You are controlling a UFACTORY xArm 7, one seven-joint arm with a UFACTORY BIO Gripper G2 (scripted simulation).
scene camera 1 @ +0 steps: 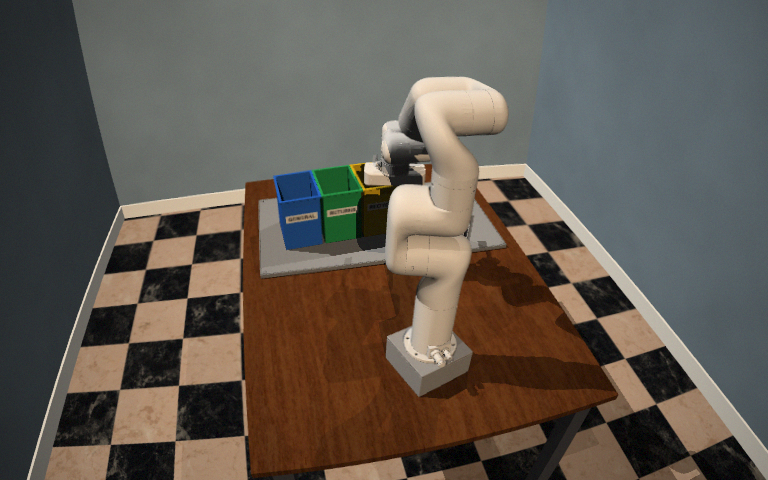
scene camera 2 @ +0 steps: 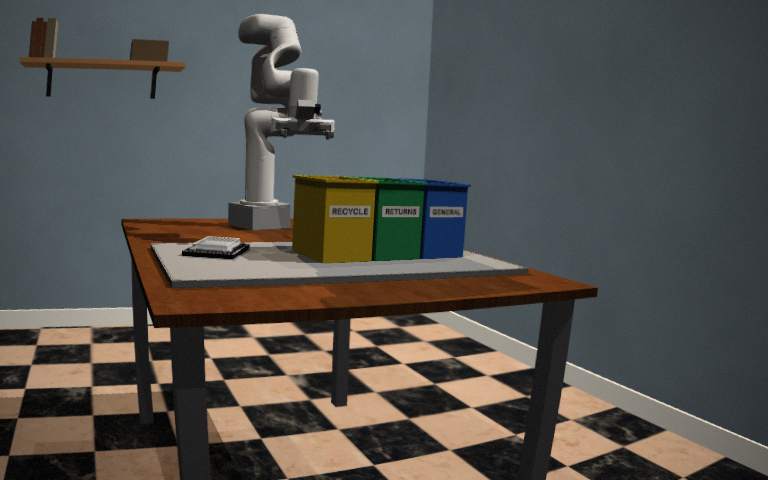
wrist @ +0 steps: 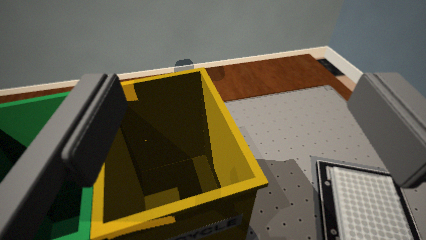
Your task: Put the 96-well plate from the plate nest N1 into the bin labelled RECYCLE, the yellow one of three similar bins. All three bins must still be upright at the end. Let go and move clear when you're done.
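There's a yellow recycle bin (scene camera 2: 333,220) that I can see from here.
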